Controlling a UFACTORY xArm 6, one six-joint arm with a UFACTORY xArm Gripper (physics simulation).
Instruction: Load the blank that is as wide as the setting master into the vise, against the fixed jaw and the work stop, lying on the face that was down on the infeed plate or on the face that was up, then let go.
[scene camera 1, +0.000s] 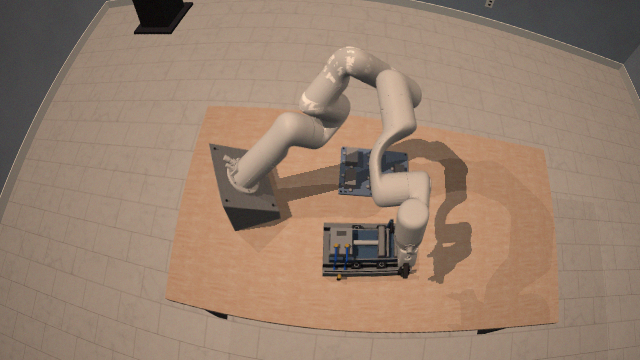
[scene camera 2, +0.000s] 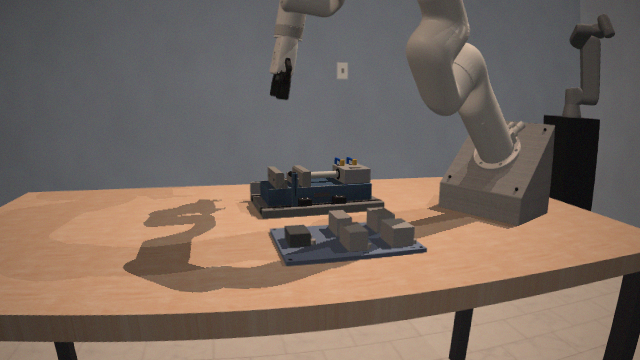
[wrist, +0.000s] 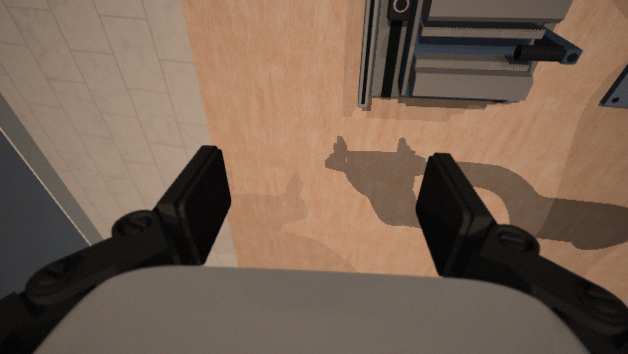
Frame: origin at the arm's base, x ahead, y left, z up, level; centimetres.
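Where they show: gripper, fingertip midpoint: (scene camera 2: 278, 97) (wrist: 323, 178); arm's base at its link origin: (scene camera 1: 242, 177) (scene camera 2: 497, 152).
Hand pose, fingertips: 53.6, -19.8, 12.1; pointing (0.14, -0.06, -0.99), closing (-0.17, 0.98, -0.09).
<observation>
Things, the pixels of their top centre, and the offset from my fingertips, as dx, dy, dz. "*": a spot on its surface instead. Level surfaces: height alone.
- vise at its top centre: (scene camera 2: 314, 166) (scene camera 1: 371, 242) -8.8, +9.5, -17.0
- work stop at a spot on its surface: (wrist: 540, 52) * -3.1, +15.7, -17.4
- blue infeed plate at its top centre: (scene camera 2: 344, 238) (scene camera 1: 375, 172) -11.5, +39.2, -26.1
- darker block at its top centre: (scene camera 2: 297, 229) (scene camera 1: 399, 170) -2.6, +40.6, -23.6
- wooden table at its surface level: dz -26.9
My gripper (scene camera 1: 405, 270) (scene camera 2: 280, 90) (wrist: 323, 178) is open and empty, high above the vise's fixed-jaw end. The vise (scene camera 1: 341, 239) (scene camera 2: 320, 192) has its fixed jaw (scene camera 2: 276, 177) (wrist: 470, 85) and moving jaw (scene camera 2: 301, 176) apart, with no blank seen between them. The work stop (scene camera 2: 294, 187) (wrist: 540, 52) stands at the jaws' side. The blue infeed plate (scene camera 1: 364, 189) (scene camera 2: 310, 256) carries light grey blanks (scene camera 2: 340, 222) (scene camera 2: 354, 237) (scene camera 2: 397, 232), another behind, and a darker block (scene camera 2: 298, 236). Which is the setting master, and which blank matches its width, I cannot tell.
The wooden table (scene camera 1: 280, 290) (scene camera 2: 100, 295) (wrist: 280, 125) bears the vise and plate. The arm's grey wedge base (scene camera 1: 255, 215) (scene camera 2: 480, 202) stands at one end. Blue levers with yellow ends (scene camera 1: 335, 257) rise by the vise's screw block. The arm partly covers the plate in the overhead view.
</observation>
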